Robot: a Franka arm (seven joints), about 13 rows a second.
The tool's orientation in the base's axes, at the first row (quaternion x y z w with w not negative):
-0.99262, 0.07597, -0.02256, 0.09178
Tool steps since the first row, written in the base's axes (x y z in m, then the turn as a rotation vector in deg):
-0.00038, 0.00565, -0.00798, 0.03, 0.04, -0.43
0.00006, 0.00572, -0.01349, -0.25, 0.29, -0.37
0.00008, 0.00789, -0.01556, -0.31, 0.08, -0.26
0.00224, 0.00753, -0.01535, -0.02, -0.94, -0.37
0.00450, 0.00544, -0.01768, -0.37, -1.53, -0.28
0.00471, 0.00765, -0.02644, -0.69, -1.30, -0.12
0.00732, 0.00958, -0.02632, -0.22, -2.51, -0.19
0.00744, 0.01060, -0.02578, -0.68, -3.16, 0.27
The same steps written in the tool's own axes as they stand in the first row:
-0.00150, -0.00395, 0.00883, 0.01, 0.04, 0.43
-0.00124, -0.00306, 0.01428, -0.30, -0.18, 0.40
-0.00162, -0.00479, 0.01670, -0.33, 0.02, 0.25
0.00057, -0.00480, 0.01655, 0.11, 0.98, 0.19
0.00306, -0.00266, 0.01860, -0.14, 1.59, -0.02
0.00265, -0.00322, 0.02761, -0.48, 1.39, -0.16
0.00493, -0.00550, 0.02799, 0.17, 2.51, -0.28
0.00491, -0.00660, 0.02765, -0.17, 3.12, -0.87

